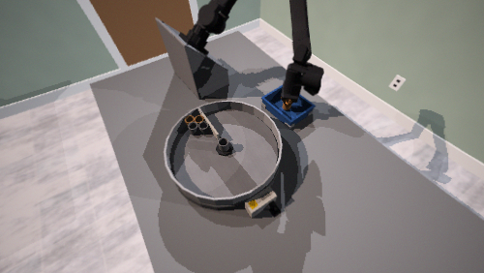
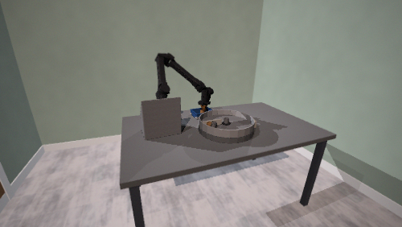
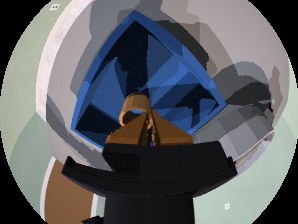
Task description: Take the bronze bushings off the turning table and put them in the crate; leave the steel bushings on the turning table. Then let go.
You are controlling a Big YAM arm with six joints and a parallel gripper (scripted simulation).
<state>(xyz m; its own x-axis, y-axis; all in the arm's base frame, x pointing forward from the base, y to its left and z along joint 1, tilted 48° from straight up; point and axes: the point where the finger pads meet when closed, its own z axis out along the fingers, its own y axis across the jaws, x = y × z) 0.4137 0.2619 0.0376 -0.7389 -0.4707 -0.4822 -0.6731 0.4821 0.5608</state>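
My hand is 10 mm past the blue crate, 10 mm to the right of it and 20 mm above it. Also, from my hand: round turning table 30 mm ahead, 350 mm to the right, 10 mm above.
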